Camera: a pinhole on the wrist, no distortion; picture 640 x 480 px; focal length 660.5 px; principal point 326.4 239.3 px. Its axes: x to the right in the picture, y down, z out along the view. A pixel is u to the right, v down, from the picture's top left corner.
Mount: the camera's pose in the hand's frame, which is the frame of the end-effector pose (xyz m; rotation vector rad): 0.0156 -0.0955 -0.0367 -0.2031 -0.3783 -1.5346
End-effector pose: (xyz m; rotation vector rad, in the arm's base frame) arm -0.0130 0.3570 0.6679 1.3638 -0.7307 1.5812
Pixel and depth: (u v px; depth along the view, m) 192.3 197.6 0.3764
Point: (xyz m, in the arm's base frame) 0.0107 0.0525 0.6942
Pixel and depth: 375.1 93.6 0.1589
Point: 0.0806 0.2725 0.6503
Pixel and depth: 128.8 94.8 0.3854
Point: -0.0287 0.0322 0.6368
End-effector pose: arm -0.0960 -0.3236 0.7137 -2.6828 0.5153 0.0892
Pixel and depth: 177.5 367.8 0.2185
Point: -0.0739 -0.3002 0.5581
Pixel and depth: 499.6 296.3 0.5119
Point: -0.0755 -0.0981 0.2771
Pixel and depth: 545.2 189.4 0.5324
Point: -0.1427 -0.0289 0.2789
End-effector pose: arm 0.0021 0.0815 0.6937 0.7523 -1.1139 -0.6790
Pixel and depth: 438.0 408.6 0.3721
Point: -0.3025 -0.0459 0.8034
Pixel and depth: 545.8 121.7 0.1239
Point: -0.0993 0.0290 0.6332
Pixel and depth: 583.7 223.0 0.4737
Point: -0.4665 -0.0217 0.7081
